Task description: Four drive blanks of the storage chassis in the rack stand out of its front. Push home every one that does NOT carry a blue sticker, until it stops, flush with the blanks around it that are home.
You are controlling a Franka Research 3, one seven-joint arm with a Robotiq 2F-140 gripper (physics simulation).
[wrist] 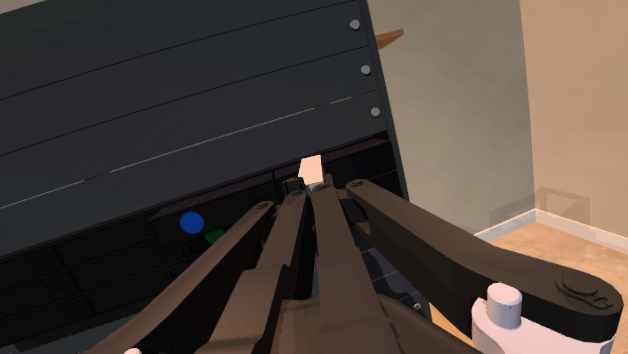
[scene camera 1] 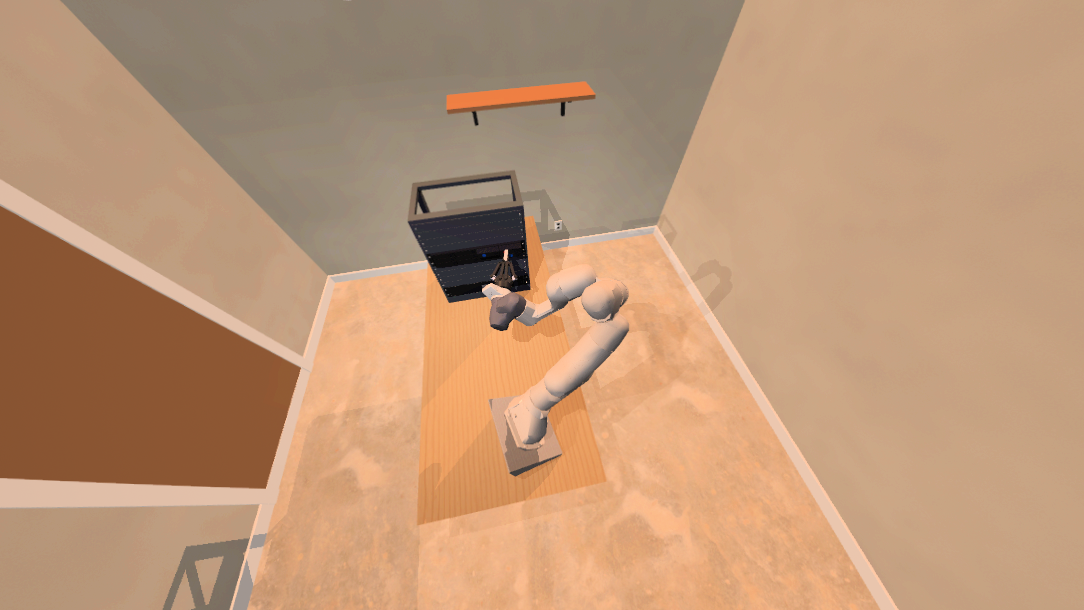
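The dark storage chassis [scene camera 1: 451, 259] [wrist: 107, 243] sits in the rack [scene camera 1: 468, 232] [wrist: 200, 120]. In the wrist view, a blank with a blue sticker [wrist: 191, 222] stands out in the top row, its upper face showing. A green sticker [wrist: 214, 236] on the blank below is partly behind a finger; that blank's depth is unclear. My gripper [scene camera 1: 505, 255] [wrist: 314, 172] is shut and empty, its pale tip at the top-right blank [wrist: 367, 161]. Contact and exact depth there are unclear; no red sticker shows. A second blue sticker [scene camera 1: 510, 256] shows beside the fingers in the scene view, hidden in the wrist view.
Filler panels with screws [wrist: 365, 70] lie above the chassis. The rack's right edge [wrist: 395, 150] is close to the fingers. An orange shelf [scene camera 1: 520, 97] is on the wall behind. The arm's base stands on a grey plate [scene camera 1: 534, 460] on the wooden mat [scene camera 1: 454, 455].
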